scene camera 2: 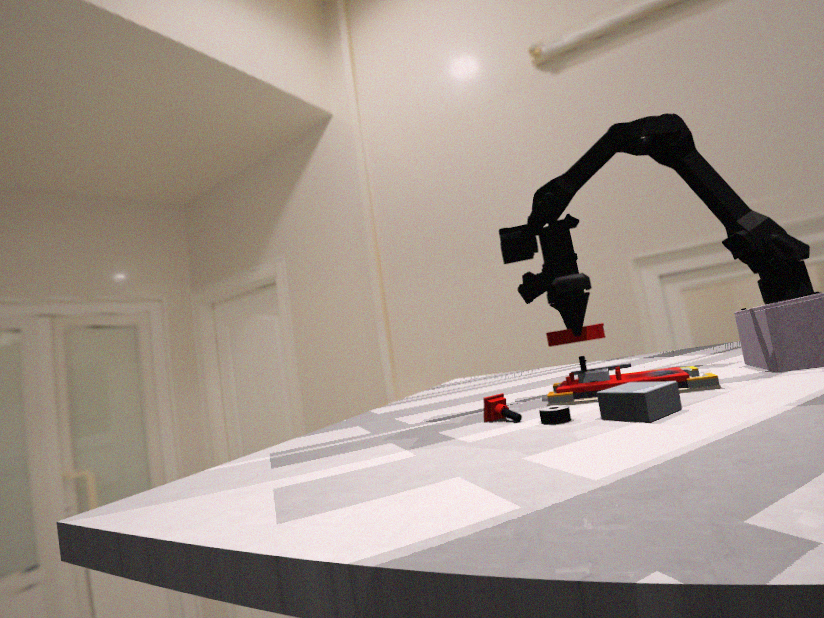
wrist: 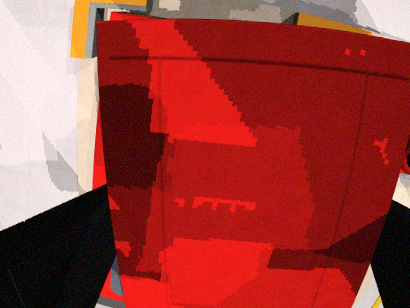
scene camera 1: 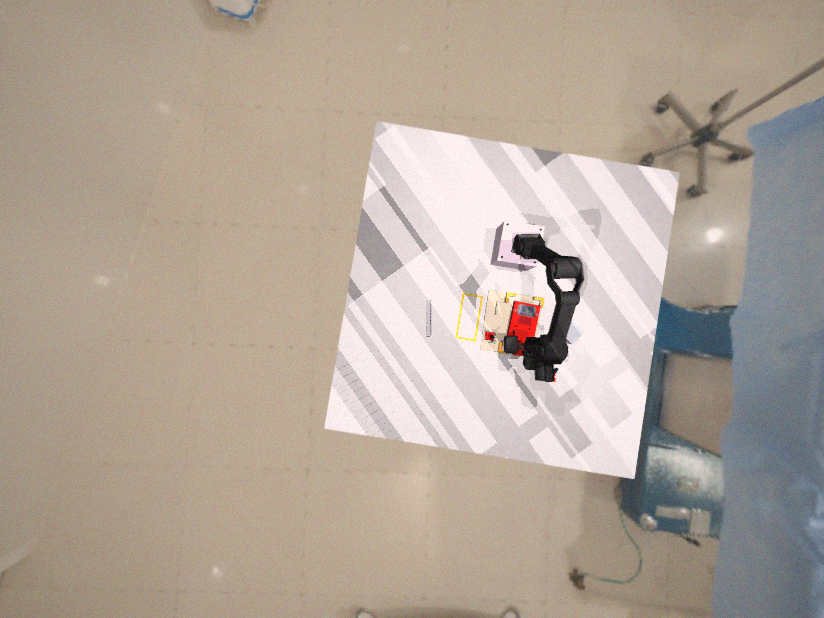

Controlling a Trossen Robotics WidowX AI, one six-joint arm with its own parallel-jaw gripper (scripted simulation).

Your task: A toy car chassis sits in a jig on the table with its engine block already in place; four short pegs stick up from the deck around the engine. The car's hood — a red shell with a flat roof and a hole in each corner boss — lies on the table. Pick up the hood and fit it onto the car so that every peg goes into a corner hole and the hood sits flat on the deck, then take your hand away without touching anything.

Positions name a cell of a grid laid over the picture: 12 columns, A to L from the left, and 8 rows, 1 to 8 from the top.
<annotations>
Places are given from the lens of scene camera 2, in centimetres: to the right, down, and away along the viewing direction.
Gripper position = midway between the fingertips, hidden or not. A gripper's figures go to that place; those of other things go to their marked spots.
gripper (scene camera 2: I5): 30, 5, 73
red hood (scene camera 2: I5): 32, 4, 69
</annotations>
